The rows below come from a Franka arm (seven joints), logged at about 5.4 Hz.
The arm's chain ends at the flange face. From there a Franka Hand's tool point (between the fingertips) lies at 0.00 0.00 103.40 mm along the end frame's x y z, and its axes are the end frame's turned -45 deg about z.
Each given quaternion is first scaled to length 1.
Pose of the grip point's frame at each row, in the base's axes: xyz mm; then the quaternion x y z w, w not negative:
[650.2 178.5 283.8 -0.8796 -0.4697 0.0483 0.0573]
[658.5 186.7 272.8 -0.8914 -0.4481 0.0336 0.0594]
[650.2 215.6 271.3 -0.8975 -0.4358 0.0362 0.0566]
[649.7 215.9 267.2 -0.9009 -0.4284 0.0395 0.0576]
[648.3 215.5 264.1 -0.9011 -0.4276 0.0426 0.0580]
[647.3 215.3 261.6 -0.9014 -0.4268 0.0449 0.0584]
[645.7 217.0 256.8 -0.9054 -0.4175 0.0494 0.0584]
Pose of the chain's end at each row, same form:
[664.6 172.8 386.0 -0.9924 -0.0973 0.0666 0.0345]
[670.2 178.9 375.2 -0.9950 -0.0729 0.0538 0.0420]
[662.0 208.4 373.8 -0.9960 -0.0592 0.0551 0.0384]
[662.2 208.7 369.6 -0.9963 -0.0510 0.0585 0.0381]
[661.4 208.5 366.4 -0.9961 -0.0502 0.0616 0.0373]
[660.8 208.4 363.9 -0.9961 -0.0494 0.0638 0.0368]
[660.0 210.3 359.0 -0.9963 -0.0392 0.0680 0.0351]

